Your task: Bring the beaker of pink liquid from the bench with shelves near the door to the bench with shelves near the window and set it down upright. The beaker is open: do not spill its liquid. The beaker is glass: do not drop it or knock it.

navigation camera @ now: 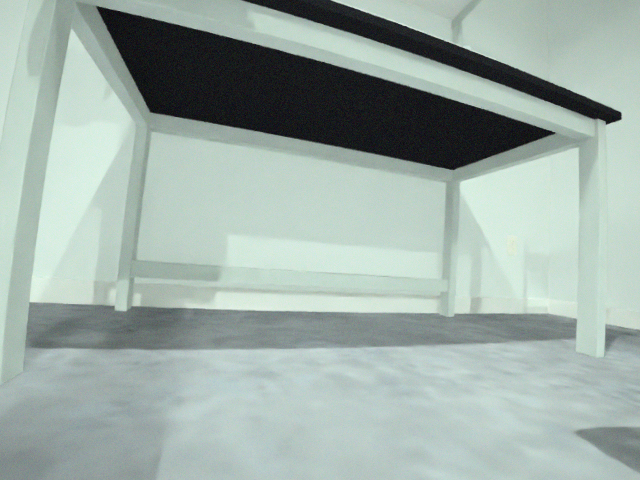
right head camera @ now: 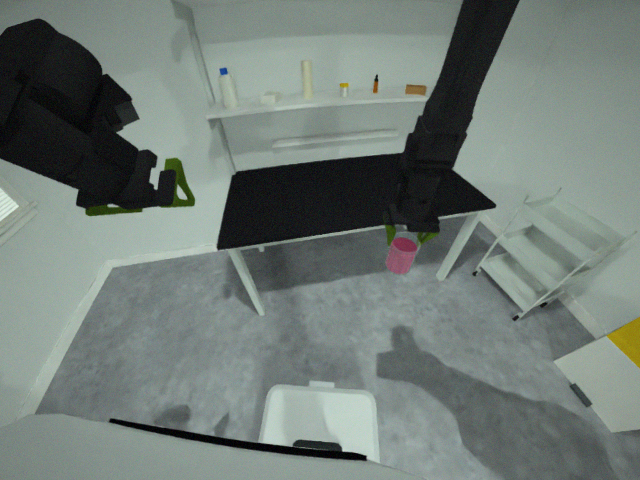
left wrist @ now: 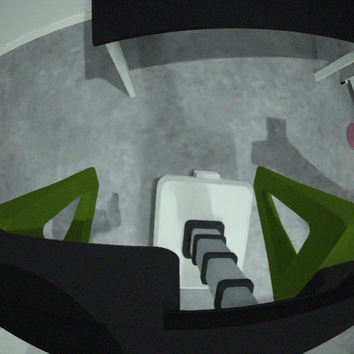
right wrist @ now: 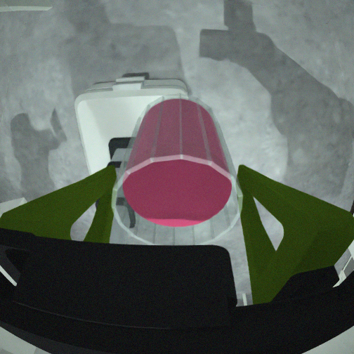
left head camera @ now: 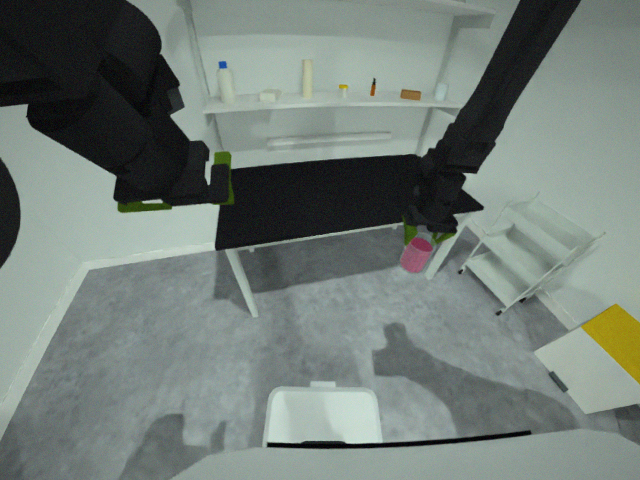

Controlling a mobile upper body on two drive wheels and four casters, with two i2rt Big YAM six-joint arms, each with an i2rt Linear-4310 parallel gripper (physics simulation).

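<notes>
The glass beaker of pink liquid (left head camera: 416, 255) (right head camera: 400, 255) (right wrist: 177, 190) is held nearly upright between the fingers of my right gripper (left head camera: 426, 238) (right head camera: 410, 237) (right wrist: 176, 174). In both head views it shows in front of the near edge of a black-topped bench (left head camera: 310, 201) (right head camera: 310, 201) (navigation camera: 330, 93), against the floor. A bit of the beaker shows at the right edge of the left wrist view (left wrist: 351, 136). My left gripper (left wrist: 175, 175) is open and empty, left of the bench in the head views. Part of the bench's right side is hidden behind my right arm.
A shelf (left head camera: 330, 103) (right head camera: 330, 101) above the bench carries bottles and small boxes. A white trolley (left head camera: 537, 289) (right head camera: 555, 289) stands right of the bench. A white cabinet with a yellow top (left head camera: 620, 335) (right head camera: 629, 341) stands farther right. A white bin-like box (left head camera: 323, 391) (right head camera: 321, 390) is at my base.
</notes>
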